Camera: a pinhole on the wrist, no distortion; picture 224 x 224 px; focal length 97.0 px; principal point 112.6 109.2 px. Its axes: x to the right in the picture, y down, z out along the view. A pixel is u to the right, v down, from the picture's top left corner.
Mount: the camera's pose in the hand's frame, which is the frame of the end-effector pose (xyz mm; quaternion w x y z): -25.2 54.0 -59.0 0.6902 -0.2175 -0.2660 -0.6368
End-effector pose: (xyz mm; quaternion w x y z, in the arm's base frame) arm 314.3 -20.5 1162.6 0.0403 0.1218 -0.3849 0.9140
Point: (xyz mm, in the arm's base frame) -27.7 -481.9 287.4
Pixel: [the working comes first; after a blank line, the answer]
In the camera's frame: -878.1 220.2 379.6

outside the picture
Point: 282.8 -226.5 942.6
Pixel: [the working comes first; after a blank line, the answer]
In the camera's frame: -156.0 29.4 197.7

36 124
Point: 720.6 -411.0 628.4
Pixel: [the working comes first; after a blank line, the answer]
In the camera's frame: -386.4 -441.4 420.6

23 7
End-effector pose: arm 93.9 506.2 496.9 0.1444 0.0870 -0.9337 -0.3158
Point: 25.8 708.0 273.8
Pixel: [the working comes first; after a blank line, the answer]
In the camera's frame: 255.5 1.8 261.4

207 110
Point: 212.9 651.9 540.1
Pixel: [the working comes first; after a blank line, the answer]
In the camera's frame: -20.4 -104.0 113.9

95 21
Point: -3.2 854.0 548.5
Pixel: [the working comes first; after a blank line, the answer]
In the camera's frame: -35.3 73.3 350.4

103 129
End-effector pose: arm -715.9 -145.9 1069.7 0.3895 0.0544 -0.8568 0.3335
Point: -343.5 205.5 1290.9
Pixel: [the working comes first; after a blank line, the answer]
In the camera's frame: -296.9 -39.8 -397.8

behind the camera
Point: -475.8 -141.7 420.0
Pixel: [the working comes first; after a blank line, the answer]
In the camera's frame: -50.1 -566.2 349.6

outside the picture
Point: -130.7 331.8 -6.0
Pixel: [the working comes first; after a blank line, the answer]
In the camera's frame: -627.3 -990.6 456.5

outside the picture
